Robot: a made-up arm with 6 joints. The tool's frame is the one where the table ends. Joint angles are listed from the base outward.
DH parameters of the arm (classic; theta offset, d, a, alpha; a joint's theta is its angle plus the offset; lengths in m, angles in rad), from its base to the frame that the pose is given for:
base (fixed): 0 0.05 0 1.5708
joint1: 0.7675 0 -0.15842 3.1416
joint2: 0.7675 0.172 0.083 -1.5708
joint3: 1.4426 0 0.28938 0
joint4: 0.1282 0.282 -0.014 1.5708
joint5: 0 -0.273 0.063 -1.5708
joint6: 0.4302 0 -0.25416 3.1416
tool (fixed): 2.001 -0.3 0 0
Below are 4 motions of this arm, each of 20 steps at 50 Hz.
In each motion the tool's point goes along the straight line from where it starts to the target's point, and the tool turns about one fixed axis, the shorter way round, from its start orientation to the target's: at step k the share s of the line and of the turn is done. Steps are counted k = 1, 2, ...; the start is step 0. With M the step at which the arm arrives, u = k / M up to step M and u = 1 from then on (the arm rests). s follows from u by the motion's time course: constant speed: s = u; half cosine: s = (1 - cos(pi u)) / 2; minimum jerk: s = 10 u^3 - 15 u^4 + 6 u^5.
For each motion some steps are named. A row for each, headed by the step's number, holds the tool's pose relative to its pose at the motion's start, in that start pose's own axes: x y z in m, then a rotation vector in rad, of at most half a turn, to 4 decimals.
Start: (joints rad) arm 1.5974 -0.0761 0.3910 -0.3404 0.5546 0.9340
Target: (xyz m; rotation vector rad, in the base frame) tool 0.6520 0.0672 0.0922 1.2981 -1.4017 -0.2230
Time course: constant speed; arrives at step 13
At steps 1, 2, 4, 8, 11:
1: 0.0042 0.0069 -0.0013 0.0145 -0.0088 0.0004
2: 0.0085 0.0138 -0.0025 0.0291 -0.0176 0.0008
4: 0.0169 0.0275 -0.0050 0.0581 -0.0352 0.0017
8: 0.0339 0.0551 -0.0100 0.1162 -0.0704 0.0034
11: 0.0466 0.0757 -0.0138 0.1598 -0.0969 0.0046

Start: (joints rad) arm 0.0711 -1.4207 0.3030 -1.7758 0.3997 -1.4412
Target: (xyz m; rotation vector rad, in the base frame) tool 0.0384 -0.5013 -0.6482 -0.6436 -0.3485 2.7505
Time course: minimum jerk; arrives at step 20
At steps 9, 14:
9: 0.1903 0.0071 0.0704 0.0199 -0.2497 -0.0753
14: 0.3914 0.0145 0.1448 0.0410 -0.5136 -0.1548

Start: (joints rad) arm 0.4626 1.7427 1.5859 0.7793 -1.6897 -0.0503
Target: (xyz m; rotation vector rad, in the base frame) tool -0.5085 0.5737 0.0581 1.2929 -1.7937 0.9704
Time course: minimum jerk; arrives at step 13
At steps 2, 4, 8, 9, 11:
2: -0.0020 -0.0005 -0.0018 -0.0035 0.0095 0.0000
4: -0.0124 -0.0028 -0.0108 -0.0212 0.0580 -0.0003
8: -0.0508 -0.0114 -0.0440 -0.0867 0.2370 -0.0011
9: -0.0593 -0.0133 -0.0513 -0.1011 0.2764 -0.0013
11: -0.0696 -0.0156 -0.0603 -0.1189 0.3249 -0.0015

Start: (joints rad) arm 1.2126 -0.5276 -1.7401 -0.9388 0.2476 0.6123
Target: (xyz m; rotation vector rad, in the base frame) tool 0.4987 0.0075 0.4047 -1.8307 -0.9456 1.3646
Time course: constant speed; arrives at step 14
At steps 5, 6, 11, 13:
5: -0.0438 -0.0068 0.0109 -0.0814 -0.0101 0.0143
6: -0.0526 -0.0081 0.0131 -0.0977 -0.0121 0.0172
11: -0.0964 -0.0149 0.0241 -0.1791 -0.0222 0.0315
13: -0.1139 -0.0176 0.0284 -0.2116 -0.0262 0.0373

